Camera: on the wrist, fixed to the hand. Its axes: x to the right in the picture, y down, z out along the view.
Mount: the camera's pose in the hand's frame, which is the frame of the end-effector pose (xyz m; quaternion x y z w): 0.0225 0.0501 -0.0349 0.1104 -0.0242 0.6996 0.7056
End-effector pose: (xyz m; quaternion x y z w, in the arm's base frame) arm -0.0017 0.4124 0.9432 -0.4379 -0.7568 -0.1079 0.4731
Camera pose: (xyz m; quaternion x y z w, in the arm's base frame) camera 0.0545 0.4346 0.9673 -0.7888 -0.2510 0.3490 0.4393
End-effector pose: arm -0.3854 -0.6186 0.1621 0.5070 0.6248 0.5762 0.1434
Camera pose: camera -0.3986 -0.6296 0.2249 -0.8246 -0.1463 -0.4256 0.3428
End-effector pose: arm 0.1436 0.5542 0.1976 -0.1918 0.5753 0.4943 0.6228
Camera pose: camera 0.0799 0.5568 0.1845 0.3479 0.5796 0.7256 0.1287
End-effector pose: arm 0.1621 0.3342 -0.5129 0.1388 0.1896 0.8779 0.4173
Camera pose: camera 0.1002 0.3152 -0.5195 -0.2979 -0.1235 -0.8870 0.3304
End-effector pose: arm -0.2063 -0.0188 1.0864 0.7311 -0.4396 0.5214 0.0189
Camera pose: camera -0.2640 -0.0466 1.0982 -0.2230 0.7645 -0.4119 0.4428
